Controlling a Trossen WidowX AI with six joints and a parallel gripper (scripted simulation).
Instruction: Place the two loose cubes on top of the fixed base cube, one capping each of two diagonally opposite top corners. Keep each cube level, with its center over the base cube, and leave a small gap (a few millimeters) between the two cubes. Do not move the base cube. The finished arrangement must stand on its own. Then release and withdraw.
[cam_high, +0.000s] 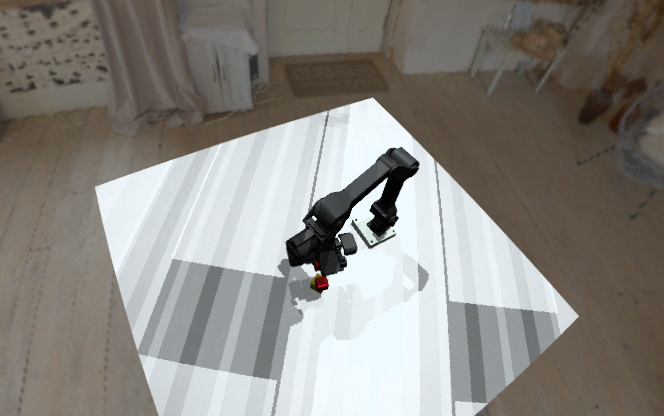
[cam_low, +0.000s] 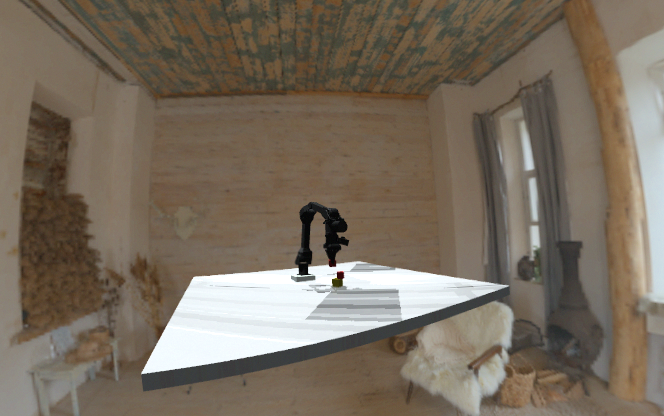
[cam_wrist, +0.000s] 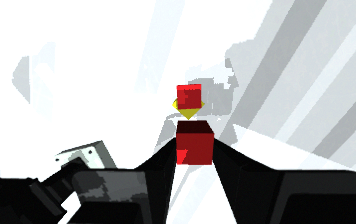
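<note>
The yellow base cube lies 100 mm below my gripper tip, 20 mm to the left of it and 10 mm ahead of it.
</note>
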